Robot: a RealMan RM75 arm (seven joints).
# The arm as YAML. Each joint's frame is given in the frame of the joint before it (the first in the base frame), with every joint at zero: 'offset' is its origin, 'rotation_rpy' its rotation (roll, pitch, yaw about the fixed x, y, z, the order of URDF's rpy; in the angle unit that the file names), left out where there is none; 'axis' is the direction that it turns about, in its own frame. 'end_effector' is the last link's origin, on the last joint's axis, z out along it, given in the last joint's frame.
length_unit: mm
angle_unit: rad
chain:
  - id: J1
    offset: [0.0, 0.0, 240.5]
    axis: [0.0, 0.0, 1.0]
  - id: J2
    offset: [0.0, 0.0, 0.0]
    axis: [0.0, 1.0, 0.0]
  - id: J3
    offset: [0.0, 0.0, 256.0]
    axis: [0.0, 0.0, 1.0]
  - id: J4
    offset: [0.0, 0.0, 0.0]
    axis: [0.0, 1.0, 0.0]
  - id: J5
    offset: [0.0, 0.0, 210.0]
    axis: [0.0, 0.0, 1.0]
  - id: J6
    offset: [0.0, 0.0, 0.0]
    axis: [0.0, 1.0, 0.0]
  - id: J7
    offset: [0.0, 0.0, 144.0]
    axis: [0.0, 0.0, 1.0]
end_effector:
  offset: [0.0, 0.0, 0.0]
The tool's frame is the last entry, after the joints.
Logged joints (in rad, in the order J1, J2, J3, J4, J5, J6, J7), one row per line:
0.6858, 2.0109, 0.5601, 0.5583, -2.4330, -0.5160, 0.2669
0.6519, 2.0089, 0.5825, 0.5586, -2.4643, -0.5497, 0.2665
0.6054, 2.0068, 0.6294, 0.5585, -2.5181, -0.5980, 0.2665
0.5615, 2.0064, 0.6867, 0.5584, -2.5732, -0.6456, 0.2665
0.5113, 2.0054, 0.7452, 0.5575, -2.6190, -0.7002, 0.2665
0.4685, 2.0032, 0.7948, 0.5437, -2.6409, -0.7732, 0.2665
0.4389, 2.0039, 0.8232, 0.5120, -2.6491, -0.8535, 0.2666
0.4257, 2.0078, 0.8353, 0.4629, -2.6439, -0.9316, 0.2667
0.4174, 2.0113, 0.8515, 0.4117, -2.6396, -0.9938, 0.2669
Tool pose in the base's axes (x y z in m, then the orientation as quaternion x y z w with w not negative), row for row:
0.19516, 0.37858, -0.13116, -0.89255, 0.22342, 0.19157, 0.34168
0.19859, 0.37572, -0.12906, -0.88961, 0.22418, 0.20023, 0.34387
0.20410, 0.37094, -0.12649, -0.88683, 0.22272, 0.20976, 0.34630
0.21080, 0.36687, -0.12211, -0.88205, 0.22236, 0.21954, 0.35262
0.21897, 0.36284, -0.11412, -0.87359, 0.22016, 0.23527, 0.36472
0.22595, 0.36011, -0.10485, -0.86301, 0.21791, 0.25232, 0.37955
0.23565, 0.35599, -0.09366, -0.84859, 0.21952, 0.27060, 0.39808
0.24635, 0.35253, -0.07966, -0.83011, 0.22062, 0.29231, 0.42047
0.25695, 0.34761, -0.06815, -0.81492, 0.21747, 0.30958, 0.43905
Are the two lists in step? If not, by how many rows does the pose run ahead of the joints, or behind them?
The pose runs 2 rows behind the joints: the pose in row i belongs to the joints in row i - 2.
